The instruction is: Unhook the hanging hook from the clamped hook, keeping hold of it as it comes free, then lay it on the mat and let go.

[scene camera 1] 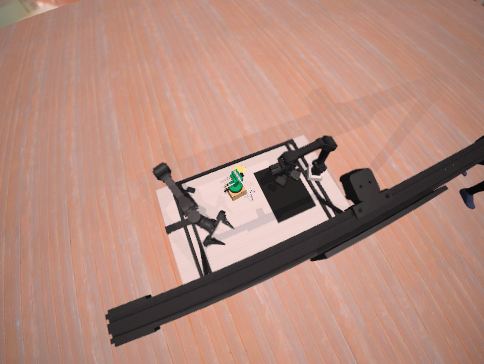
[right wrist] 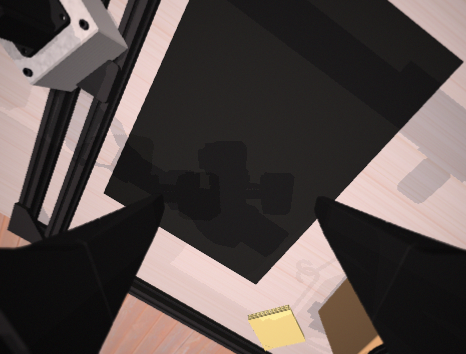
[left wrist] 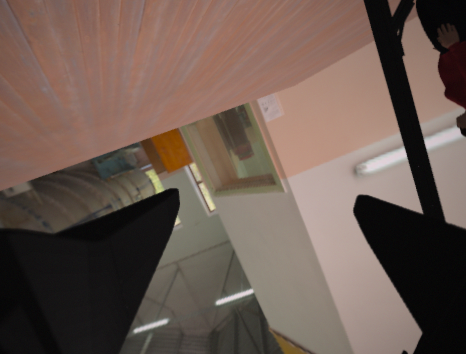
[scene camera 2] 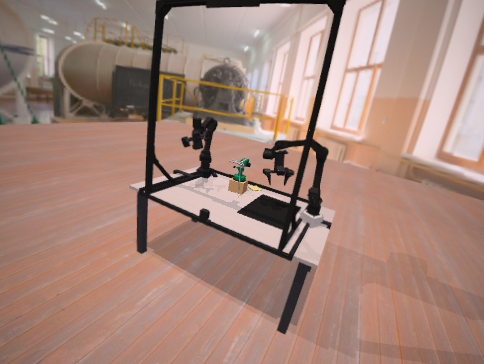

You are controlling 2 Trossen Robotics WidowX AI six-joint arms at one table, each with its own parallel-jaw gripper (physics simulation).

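Frame: origin at the left arm's base, x ahead, y left, z up, level; millimetres.
Seen in the pictures: left gripper, fingertip midpoint: (scene camera 1: 229, 236) (left wrist: 265, 199) (scene camera 2: 197, 143); right gripper, fingertip midpoint: (scene camera 1: 286, 177) (right wrist: 240, 202) (scene camera 2: 277, 185); left arm's base, origin of the base link: (scene camera 2: 204, 168); right arm's base, origin of the base link: (scene camera 1: 316, 171) (right wrist: 26, 6) (scene camera 2: 312, 213).
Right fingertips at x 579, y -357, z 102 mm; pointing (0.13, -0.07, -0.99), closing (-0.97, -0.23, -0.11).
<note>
Offsets run from my right fingertips to a thing's top centre. Level surfaces: height alone.
A green clamp (scene camera 1: 236, 184) (scene camera 2: 240, 177) stands on a wooden block @[dx -265, dy +192, dz -77 mm] (scene camera 1: 238, 196) (scene camera 2: 238, 187) (right wrist: 344, 317). Thin pale and dark pieces show at the clamp's top; the clamped hook and hanging hook are too small to tell apart. The black mat @[dz -157 mm] (scene camera 1: 295, 206) (scene camera 2: 264, 209) (right wrist: 270, 110) lies flat on the table. My left gripper (scene camera 1: 229, 236) (left wrist: 265, 199) is open and empty, raised away from the clamp and pointing away from the table. My right gripper (scene camera 2: 278, 183) (right wrist: 240, 202) is open and empty, pointing down above the mat.
A yellow notepad @[dx -145, dy +297, dz -150 mm] (scene camera 1: 240, 169) (scene camera 2: 255, 188) (right wrist: 276, 328) lies beside the wooden block. Black frame rails run along the table's edges, with upright posts (scene camera 2: 153, 100) at its corners. A thick black beam (scene camera 1: 235, 267) crosses over the table's near side in scene camera 1.
</note>
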